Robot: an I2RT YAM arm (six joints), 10 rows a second.
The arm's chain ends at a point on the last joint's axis. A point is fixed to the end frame.
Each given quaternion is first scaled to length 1.
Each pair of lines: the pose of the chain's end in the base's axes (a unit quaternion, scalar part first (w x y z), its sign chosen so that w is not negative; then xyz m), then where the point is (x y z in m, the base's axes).
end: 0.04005 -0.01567 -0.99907 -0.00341 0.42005 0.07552 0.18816
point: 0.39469 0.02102 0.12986
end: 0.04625 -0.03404 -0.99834 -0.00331 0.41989 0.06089 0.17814
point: 0.39182 0.00728 0.12025
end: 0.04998 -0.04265 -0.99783 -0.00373 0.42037 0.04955 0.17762
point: 0.39094 -0.00355 0.11993
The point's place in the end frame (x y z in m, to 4 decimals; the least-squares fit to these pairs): 0.0189 -0.0556 0.0597
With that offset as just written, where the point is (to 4 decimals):
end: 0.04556 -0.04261 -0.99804 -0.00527 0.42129 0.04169 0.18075
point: 0.3924 -0.0112 0.1227
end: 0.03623 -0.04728 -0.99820 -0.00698 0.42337 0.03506 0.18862
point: 0.3950 -0.0175 0.1299
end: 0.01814 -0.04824 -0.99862 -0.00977 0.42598 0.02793 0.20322
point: 0.3997 -0.0243 0.1433
